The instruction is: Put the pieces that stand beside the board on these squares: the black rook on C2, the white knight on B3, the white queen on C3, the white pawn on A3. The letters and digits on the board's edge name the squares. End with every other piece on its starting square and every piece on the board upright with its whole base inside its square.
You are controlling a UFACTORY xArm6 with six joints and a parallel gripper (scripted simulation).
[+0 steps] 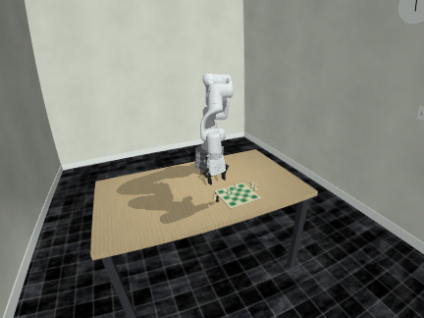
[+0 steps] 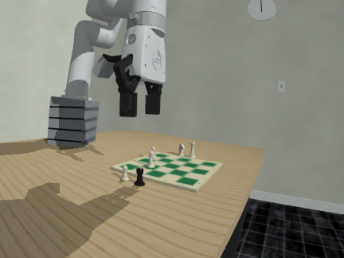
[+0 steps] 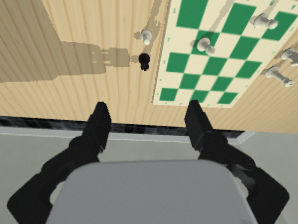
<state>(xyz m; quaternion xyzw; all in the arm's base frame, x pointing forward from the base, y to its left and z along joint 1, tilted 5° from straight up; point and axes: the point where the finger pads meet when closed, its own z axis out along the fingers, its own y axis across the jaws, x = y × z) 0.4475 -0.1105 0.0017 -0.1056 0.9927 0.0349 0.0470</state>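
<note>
Right now the black rook is 13 cm below my hand. From my hand the other things lie so: chessboard 14 cm to the left, 14 cm below, 1 cm behind; white knight 12 cm below, 9 cm to the left, 5 cm behind.
</note>
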